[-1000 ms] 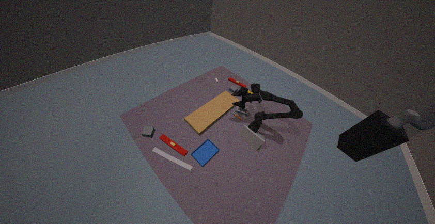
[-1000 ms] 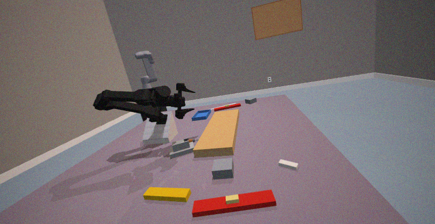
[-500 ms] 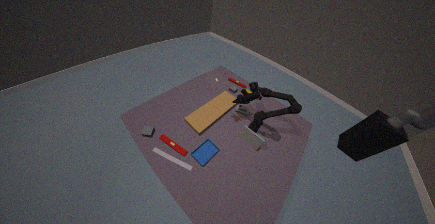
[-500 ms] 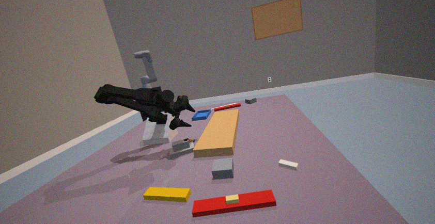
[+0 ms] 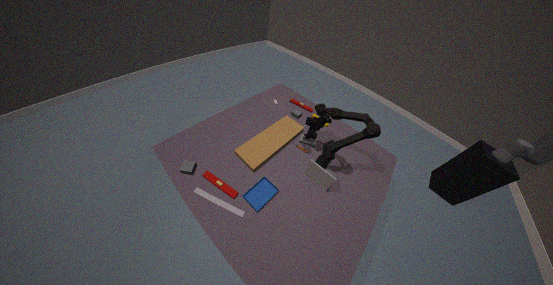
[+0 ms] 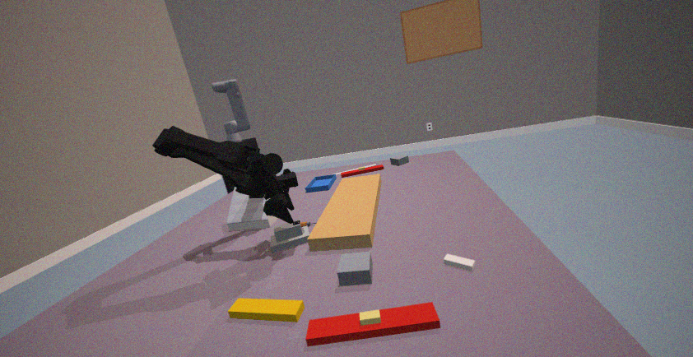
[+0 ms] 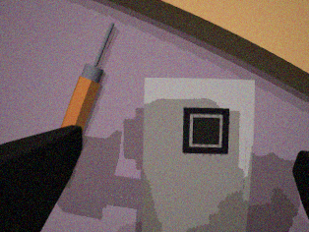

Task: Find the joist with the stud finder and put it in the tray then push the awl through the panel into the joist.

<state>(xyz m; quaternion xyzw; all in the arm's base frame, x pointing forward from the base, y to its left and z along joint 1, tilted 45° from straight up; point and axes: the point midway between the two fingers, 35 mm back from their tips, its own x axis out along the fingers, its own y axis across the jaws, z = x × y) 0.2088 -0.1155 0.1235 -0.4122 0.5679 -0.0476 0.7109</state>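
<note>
Right now my gripper tip is 40 mm above the stud finder and 10 mm to the left of it. Also, from my gripper tip: white block: 460 mm ahead, 140 mm to the right, 70 mm below; then yellow block: 290 mm to the right, 70 mm below, 60 mm ahead; then awl: 80 mm to the left, 70 mm below, 10 mm behind.
</note>
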